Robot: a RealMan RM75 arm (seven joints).
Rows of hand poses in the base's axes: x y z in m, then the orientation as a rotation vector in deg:
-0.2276, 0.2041, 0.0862, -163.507, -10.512, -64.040
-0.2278, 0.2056, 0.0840, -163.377, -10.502, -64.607
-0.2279, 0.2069, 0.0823, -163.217, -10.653, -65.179
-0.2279, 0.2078, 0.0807, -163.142, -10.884, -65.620
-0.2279, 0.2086, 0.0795, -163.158, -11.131, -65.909
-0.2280, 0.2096, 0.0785, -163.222, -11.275, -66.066
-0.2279, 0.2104, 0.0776, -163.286, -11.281, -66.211
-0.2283, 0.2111, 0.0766, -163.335, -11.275, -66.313
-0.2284, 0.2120, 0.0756, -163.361, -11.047, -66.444
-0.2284, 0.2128, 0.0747, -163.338, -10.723, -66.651
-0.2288, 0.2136, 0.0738, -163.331, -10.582, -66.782
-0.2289, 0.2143, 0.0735, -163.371, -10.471, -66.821
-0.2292, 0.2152, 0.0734, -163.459, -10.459, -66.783
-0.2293, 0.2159, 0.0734, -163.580, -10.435, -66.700
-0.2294, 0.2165, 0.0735, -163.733, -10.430, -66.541
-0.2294, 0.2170, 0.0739, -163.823, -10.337, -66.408
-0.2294, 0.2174, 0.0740, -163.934, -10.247, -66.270
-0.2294, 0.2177, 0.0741, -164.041, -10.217, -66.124
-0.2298, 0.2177, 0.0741, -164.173, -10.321, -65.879
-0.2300, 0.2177, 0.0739, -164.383, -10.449, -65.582
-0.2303, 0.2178, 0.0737, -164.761, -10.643, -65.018
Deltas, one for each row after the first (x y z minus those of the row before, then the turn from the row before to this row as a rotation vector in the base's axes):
-0.0002, 0.0015, -0.0022, -0.051, -0.378, -0.045
-0.0001, 0.0013, -0.0017, -0.075, -0.391, 0.059
0.0000, 0.0009, -0.0016, -0.135, -0.295, 0.093
0.0000, 0.0008, -0.0012, -0.174, -0.184, 0.091
-0.0001, 0.0010, -0.0010, -0.145, -0.090, 0.034
0.0001, 0.0008, -0.0009, -0.100, -0.079, -0.044
-0.0004, 0.0007, -0.0010, -0.071, -0.054, -0.038
-0.0001, 0.0009, -0.0010, 0.007, -0.072, -0.162
0.0000, 0.0008, -0.0009, 0.054, -0.126, -0.211
-0.0004, 0.0008, -0.0009, 0.008, -0.080, -0.099
-0.0001, 0.0007, -0.0003, -0.013, -0.014, -0.085
-0.0003, 0.0009, -0.0001, -0.060, 0.041, -0.034
-0.0001, 0.0007, 0.0000, -0.071, 0.075, -0.047
-0.0001, 0.0006, 0.0001, -0.081, 0.128, -0.036
0.0000, 0.0005, 0.0004, -0.009, 0.101, -0.067
0.0000, 0.0004, 0.0001, -0.027, 0.108, -0.073
0.0000, 0.0003, 0.0001, -0.039, 0.111, -0.035
-0.0004, 0.0000, 0.0000, -0.070, 0.175, 0.048
-0.0002, 0.0000, -0.0002, -0.129, 0.221, 0.040
-0.0003, 0.0001, -0.0002, -0.215, 0.416, 0.054

